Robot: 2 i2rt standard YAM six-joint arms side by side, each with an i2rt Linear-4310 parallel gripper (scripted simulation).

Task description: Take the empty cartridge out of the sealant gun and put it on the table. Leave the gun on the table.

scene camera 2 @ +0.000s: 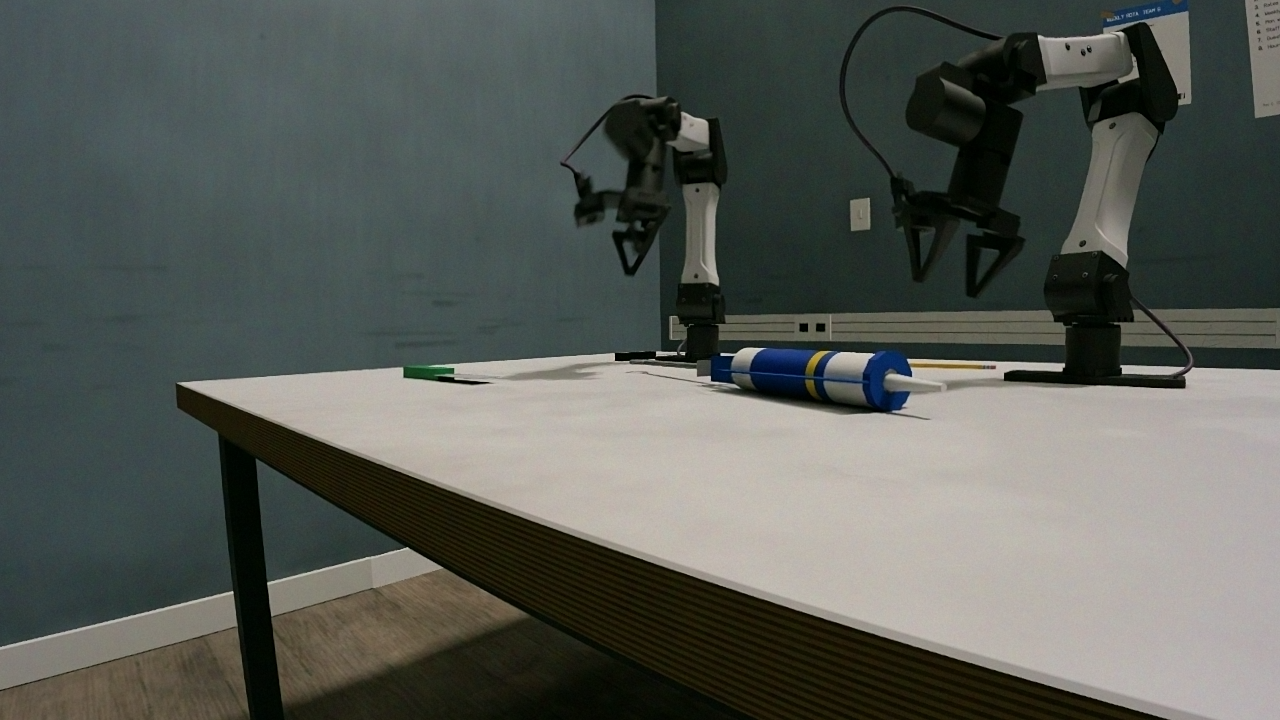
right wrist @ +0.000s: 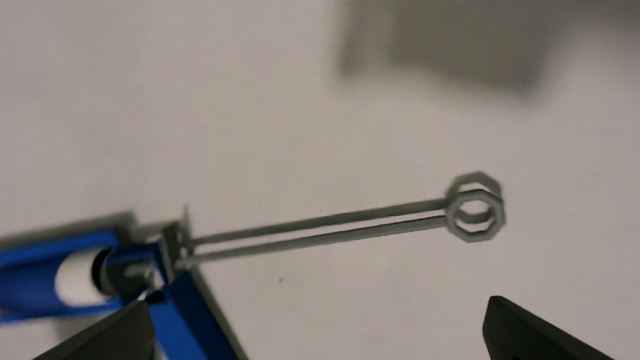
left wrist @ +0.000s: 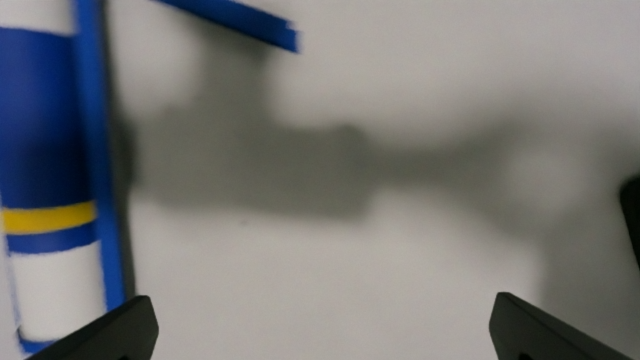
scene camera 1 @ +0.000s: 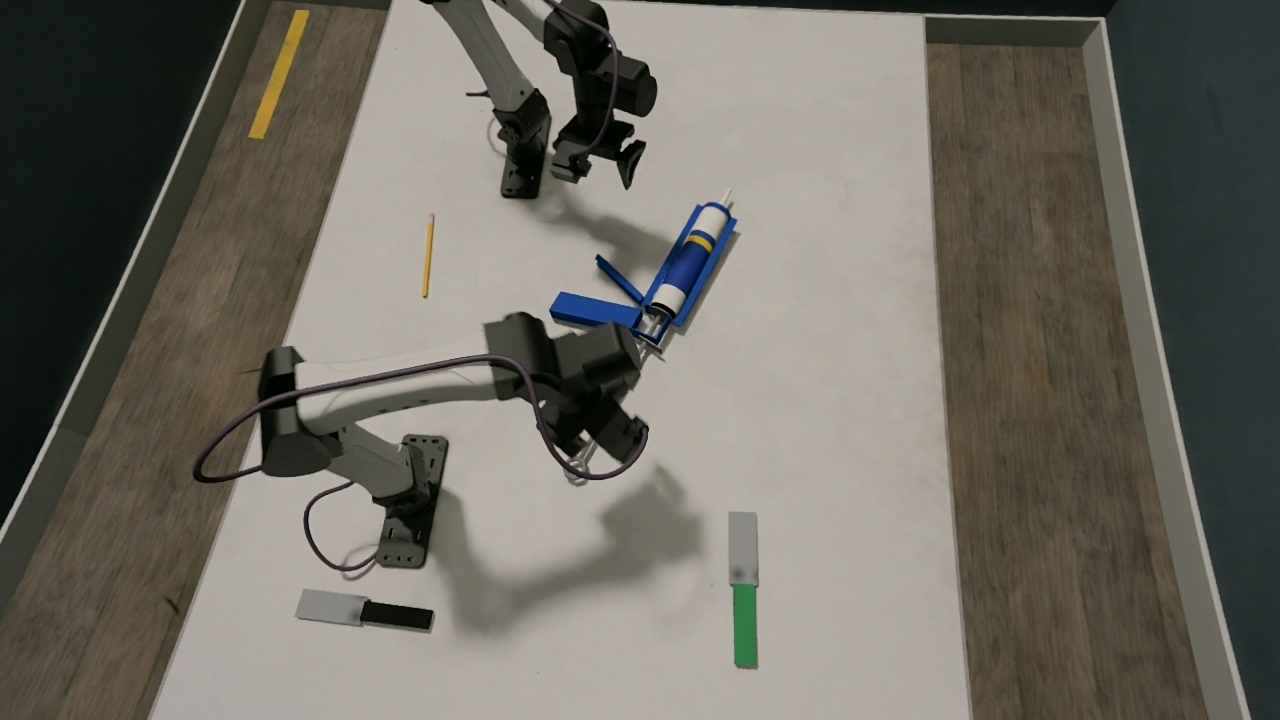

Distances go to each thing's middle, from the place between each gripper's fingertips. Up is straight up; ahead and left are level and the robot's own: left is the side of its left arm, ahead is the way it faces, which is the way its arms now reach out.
Now: the cartridge (scene camera 2: 829,364) 170 mm ahead of my left hand (scene camera 2: 944,289), 50 mm to the right of it and 100 mm below it. From my left hand the other things lie so: blue sealant gun (scene camera 1: 569,307) 100 mm ahead, 210 mm to the right, 100 mm below; then grey rod (right wrist: 451,220) 90 mm ahead, 330 mm to the right, 100 mm below.
I see the grey rod 1 cm behind my right hand (scene camera 1: 608,412), 9 cm to the left of it and 16 cm below it. From my right hand the other things lie so: blue sealant gun 21 cm to the left, 16 cm below; then cartridge 7 cm ahead, 37 cm to the left, 15 cm below.
